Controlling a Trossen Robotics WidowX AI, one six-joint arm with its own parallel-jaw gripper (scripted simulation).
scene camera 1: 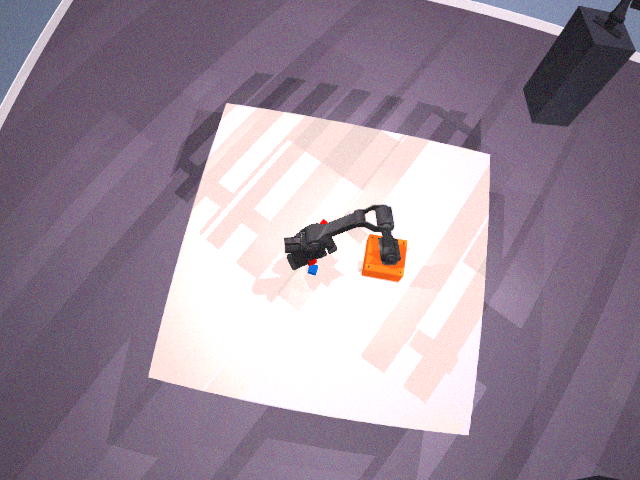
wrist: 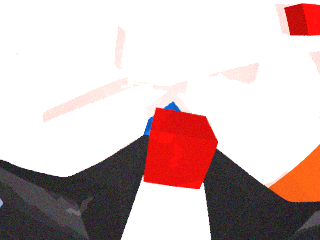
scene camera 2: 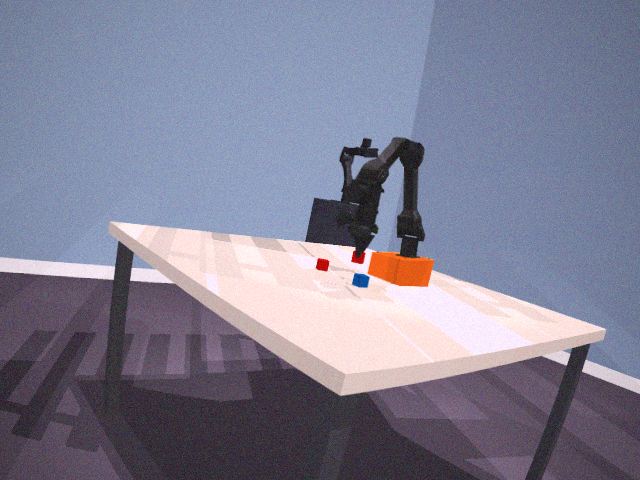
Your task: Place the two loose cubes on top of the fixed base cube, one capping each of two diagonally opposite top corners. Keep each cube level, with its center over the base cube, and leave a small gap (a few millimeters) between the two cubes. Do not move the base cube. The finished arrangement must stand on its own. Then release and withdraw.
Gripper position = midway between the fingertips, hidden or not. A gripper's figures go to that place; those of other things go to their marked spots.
My gripper (wrist: pixel 177 146): 10 cm from the lens. A red cube (wrist: pixel 181 145): 8 cm from the lens.
